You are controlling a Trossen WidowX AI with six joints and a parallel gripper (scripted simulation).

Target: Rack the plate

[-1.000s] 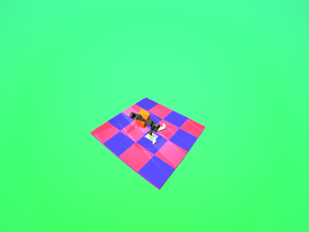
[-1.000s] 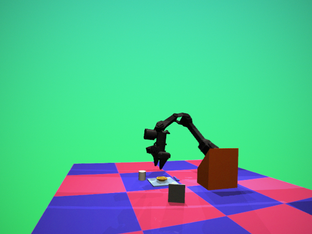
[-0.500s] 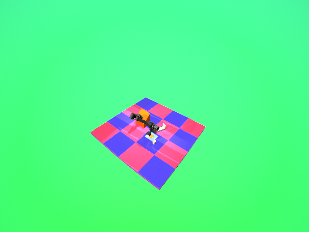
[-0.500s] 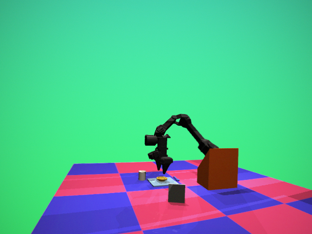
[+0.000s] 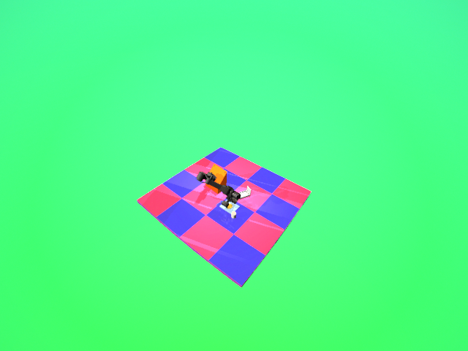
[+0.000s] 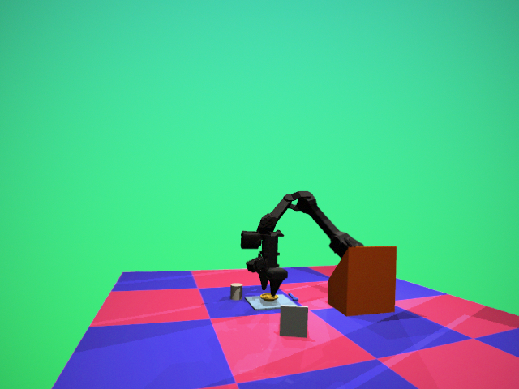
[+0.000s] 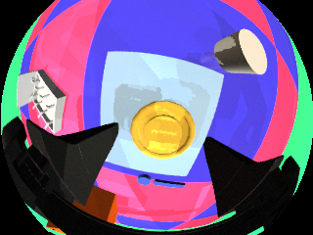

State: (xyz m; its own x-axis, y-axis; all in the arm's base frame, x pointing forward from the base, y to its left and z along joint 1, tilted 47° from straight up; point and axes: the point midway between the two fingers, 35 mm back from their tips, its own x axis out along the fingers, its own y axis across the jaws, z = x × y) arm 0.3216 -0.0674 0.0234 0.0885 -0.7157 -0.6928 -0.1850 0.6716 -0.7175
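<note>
Now: gripper tip 20 mm above the plate. Also, from my gripper tip: cup: 110 mm ahead, 50 mm to the right, 10 mm below; pale blue mat: 10 mm behind, 10 mm to the left, 30 mm below; blue utensil: 100 mm behind, 30 mm to the right, 30 mm below.
</note>
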